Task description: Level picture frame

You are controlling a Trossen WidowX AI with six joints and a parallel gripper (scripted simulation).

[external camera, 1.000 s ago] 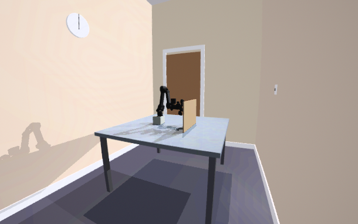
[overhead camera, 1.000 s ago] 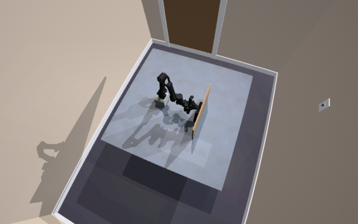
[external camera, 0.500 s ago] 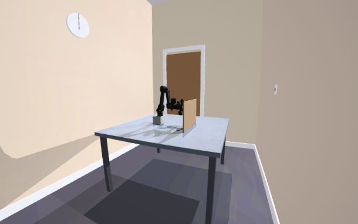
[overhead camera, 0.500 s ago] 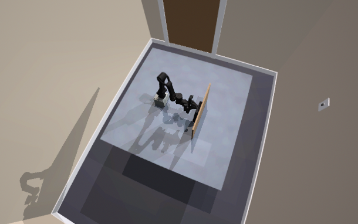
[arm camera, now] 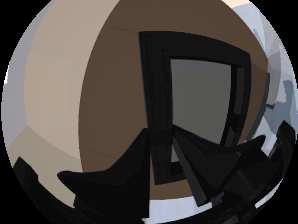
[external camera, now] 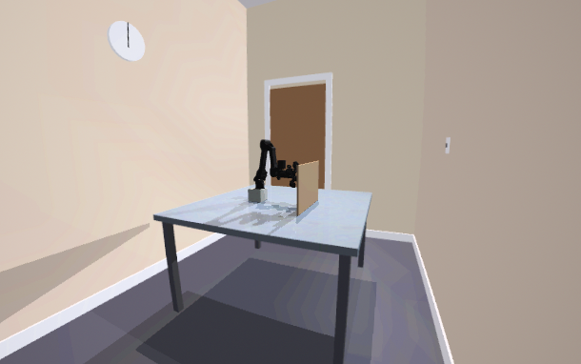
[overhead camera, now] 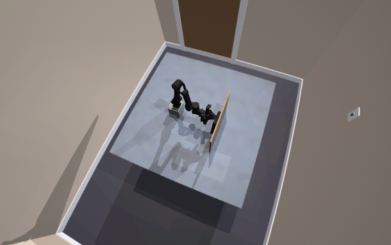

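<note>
The picture frame lies 5 cm below my gripper tip, 2 cm to the right of it and 1 cm ahead of it. From my gripper tip the other things lie so: tan wall panel: 7 cm below, 2 cm ahead.
</note>
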